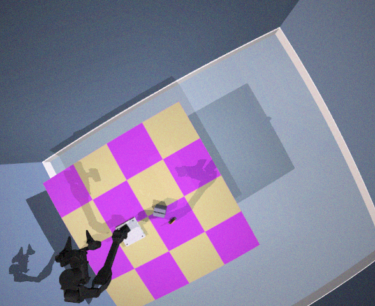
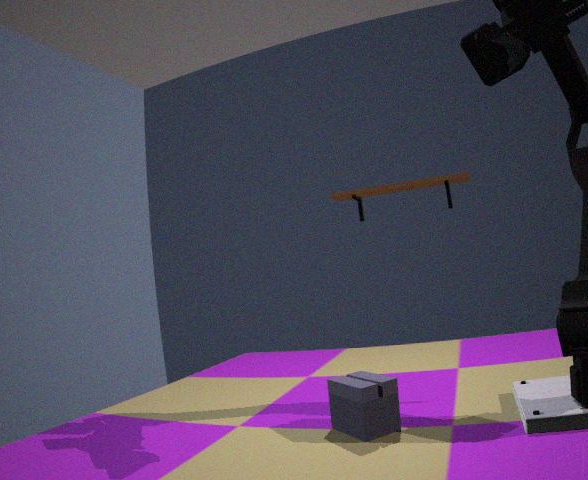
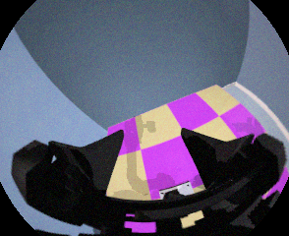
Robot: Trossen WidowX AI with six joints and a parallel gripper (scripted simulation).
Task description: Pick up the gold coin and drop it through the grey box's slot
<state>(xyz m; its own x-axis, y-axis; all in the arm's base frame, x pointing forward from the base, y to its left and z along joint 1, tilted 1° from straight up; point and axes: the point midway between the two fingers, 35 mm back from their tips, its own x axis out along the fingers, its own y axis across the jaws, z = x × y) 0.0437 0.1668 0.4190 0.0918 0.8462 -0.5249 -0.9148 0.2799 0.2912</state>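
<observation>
The gold coin is 40 cm below my gripper tip, 34 cm to the right of it and 29 cm ahead of it.
</observation>
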